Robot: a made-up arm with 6 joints. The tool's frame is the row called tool. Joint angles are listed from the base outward.
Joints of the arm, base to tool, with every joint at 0 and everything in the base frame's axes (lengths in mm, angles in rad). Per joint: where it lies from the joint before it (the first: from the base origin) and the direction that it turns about. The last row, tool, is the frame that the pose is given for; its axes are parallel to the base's.
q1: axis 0 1 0 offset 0 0 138
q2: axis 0 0 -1 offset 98 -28 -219
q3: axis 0 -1 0 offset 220 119 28
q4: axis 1 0 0 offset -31 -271 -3
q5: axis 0 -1 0 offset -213 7 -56
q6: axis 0 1 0 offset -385 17 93
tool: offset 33 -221 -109
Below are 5 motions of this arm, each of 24 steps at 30 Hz.
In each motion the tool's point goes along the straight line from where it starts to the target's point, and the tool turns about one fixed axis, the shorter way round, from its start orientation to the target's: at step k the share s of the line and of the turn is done. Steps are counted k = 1, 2, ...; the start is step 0. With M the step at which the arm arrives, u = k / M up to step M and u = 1 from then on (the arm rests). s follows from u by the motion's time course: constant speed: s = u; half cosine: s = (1 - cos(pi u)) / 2; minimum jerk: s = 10 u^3 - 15 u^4 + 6 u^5.
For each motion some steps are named. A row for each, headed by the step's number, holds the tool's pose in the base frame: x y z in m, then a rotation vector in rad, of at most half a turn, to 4 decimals.
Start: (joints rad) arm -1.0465 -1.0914 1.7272 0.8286 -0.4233 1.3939
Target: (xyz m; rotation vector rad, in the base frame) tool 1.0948 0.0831 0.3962 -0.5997 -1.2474 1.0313
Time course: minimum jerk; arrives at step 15
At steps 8, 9, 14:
8: 1.0757 0.0857 0.3361 -0.8559 -1.0383 1.2907
9: 1.0810 0.0850 0.3526 -0.7863 -1.0996 1.2213
14: 1.0947 0.0831 0.3958 -0.6013 -1.2462 1.0329

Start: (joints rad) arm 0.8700 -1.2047 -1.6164 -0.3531 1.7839 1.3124
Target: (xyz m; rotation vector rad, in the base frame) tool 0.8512 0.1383 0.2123 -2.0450 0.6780 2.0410
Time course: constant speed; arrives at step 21
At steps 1, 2, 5, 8, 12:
1: 0.3565 -0.3825 -0.2282 -0.3149 1.5245 1.8150
2: 0.3812 -0.3565 -0.2062 -0.4009 1.5013 1.8462
5: 0.4554 -0.2783 -0.1401 -0.6610 1.4202 1.9290
8: 0.5297 -0.2002 -0.0740 -0.9234 1.3211 1.9942
12: 0.6286 -0.0961 0.0141 -1.2742 1.1607 2.0519

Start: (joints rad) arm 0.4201 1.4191 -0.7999 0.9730 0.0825 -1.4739
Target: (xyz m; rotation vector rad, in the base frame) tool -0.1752 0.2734 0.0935 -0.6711 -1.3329 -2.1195
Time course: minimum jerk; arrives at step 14
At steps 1, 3, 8, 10, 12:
1: -0.1749 0.1759 0.3084 -0.6427 -0.7194 -2.0847
3: -0.1749 0.1823 0.2942 -0.6455 -0.7592 -2.0902
8: -0.1751 0.2374 0.1728 -0.6642 -1.1031 -2.1191
10: -0.1752 0.2592 0.1247 -0.6689 -1.2421 -2.1212
12: -0.1752 0.2711 0.0985 -0.6708 -1.3183 -2.1199

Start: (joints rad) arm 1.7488 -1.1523 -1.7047 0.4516 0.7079 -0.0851
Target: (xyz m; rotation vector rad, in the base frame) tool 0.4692 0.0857 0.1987 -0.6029 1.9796 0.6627
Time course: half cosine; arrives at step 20
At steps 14, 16, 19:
14: 0.4335 0.0341 0.1209 -0.4311 2.1033 0.7156
16: 0.4526 0.0618 0.1626 -0.5245 2.0381 0.6875
19: 0.4681 0.0842 0.1964 -0.5979 1.9834 0.6643

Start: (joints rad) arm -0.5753 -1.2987 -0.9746 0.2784 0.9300 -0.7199
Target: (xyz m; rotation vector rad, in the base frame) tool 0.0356 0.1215 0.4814 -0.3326 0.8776 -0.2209
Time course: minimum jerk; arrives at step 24
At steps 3, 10, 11, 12, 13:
3: 0.2311 -0.3700 0.2916 0.1831 -0.9927 1.0930
10: 0.1654 -0.2049 0.3554 -0.0062 -0.3451 0.6850
11: 0.1504 -0.1671 0.3699 -0.0471 -0.1998 0.5867
12: 0.1349 -0.1283 0.3849 -0.0884 -0.0513 0.4838
13: 0.1195 -0.0894 0.3999 -0.1288 0.0961 0.3790

